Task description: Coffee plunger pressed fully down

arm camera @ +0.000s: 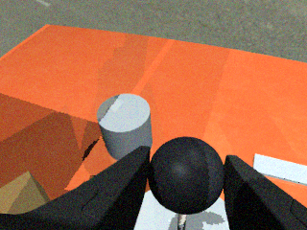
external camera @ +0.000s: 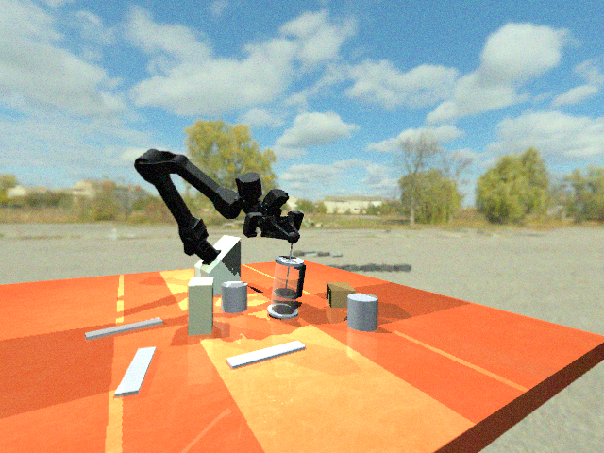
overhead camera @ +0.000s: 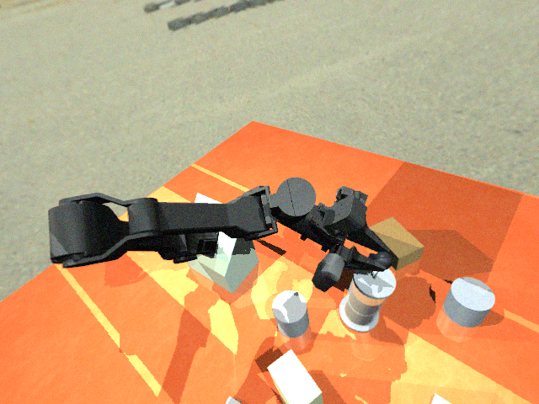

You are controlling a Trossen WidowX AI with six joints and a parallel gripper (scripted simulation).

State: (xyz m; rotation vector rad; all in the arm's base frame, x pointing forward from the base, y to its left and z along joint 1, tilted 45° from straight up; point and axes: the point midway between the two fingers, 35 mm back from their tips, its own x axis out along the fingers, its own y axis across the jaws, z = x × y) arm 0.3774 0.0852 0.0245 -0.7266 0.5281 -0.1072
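The coffee press lies 3 cm behind my gripper tip, 1 cm to the left of it and 10 cm below it. From my gripper tip the other things lie so: pale block (8 cm behind, 21 cm to the right, 15 cm below).
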